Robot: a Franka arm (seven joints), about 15 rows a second.
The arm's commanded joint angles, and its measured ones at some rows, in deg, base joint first. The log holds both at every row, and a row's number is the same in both.
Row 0, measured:
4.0 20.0 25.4 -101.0 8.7 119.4 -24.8
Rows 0 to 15, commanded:
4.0 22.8 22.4 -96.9 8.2 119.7 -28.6
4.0 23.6 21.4 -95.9 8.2 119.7 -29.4
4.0 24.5 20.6 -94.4 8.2 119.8 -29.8
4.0 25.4 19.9 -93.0 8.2 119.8 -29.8
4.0 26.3 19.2 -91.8 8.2 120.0 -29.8
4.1 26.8 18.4 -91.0 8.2 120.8 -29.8
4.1 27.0 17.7 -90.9 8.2 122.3 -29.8
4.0 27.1 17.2 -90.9 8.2 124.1 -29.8
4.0 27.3 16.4 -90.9 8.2 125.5 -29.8
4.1 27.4 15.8 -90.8 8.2 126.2 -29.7
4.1 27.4 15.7 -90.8 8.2 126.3 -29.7
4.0 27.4 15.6 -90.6 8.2 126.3 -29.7
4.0 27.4 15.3 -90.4 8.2 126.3 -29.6
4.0 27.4 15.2 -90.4 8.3 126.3 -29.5
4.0 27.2 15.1 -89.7 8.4 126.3 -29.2
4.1 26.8 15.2 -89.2 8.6 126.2 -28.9
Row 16, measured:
3.7 26.5 15.6 -91.6 8.7 126.0 -28.8
